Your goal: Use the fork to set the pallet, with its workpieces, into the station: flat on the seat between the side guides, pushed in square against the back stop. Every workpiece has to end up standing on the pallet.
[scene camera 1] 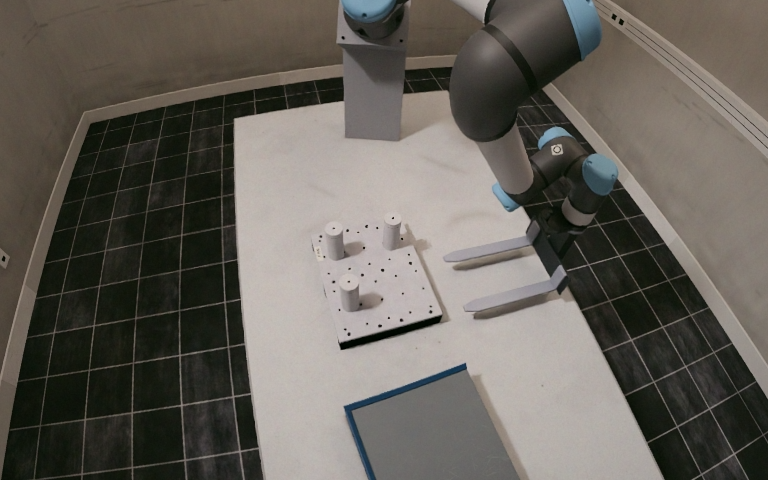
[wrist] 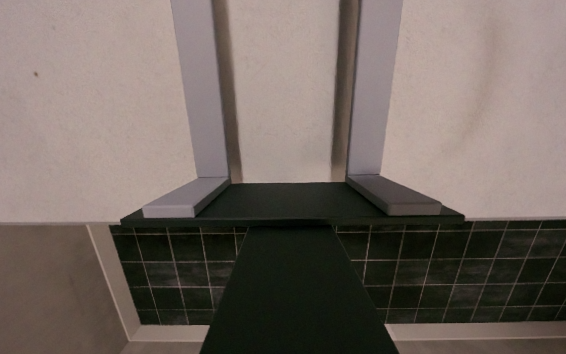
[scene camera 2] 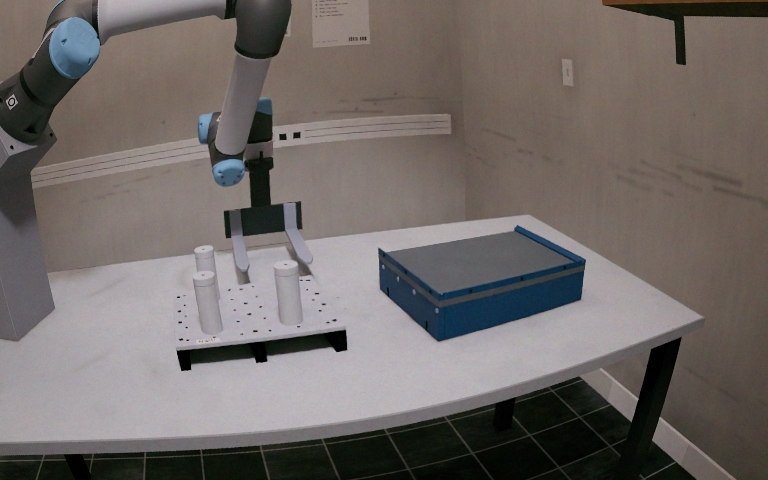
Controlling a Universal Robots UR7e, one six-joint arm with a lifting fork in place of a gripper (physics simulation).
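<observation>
The light perforated pallet [scene camera 1: 396,308] [scene camera 2: 243,333] stands on the table on dark runners. Three white cylindrical workpieces stand upright on it: one [scene camera 1: 334,242] [scene camera 2: 209,305] by the label, one [scene camera 1: 391,232] [scene camera 2: 205,260] towards the wall rail, one [scene camera 1: 350,294] [scene camera 2: 287,294] nearer the station. The station [scene camera 1: 424,424] [scene camera 2: 509,311] is a blue box with a grey seat and raised blue edges. My fork [scene camera 1: 457,283] [scene camera 2: 275,264] [wrist: 287,75] is empty, its tines low above the table, tips pointing at the pallet's rail side and apart from it. The tips are outside the wrist view.
The robot's grey pedestal [scene camera 1: 372,93] [scene camera 2: 22,254] stands at one end of the table [scene camera 1: 283,169]. The wall with the rail [scene camera 2: 368,127] is behind the fork. A shelf [scene camera 2: 696,8] hangs at the upper right in the second scene view. The fork's carriage is by the table edge.
</observation>
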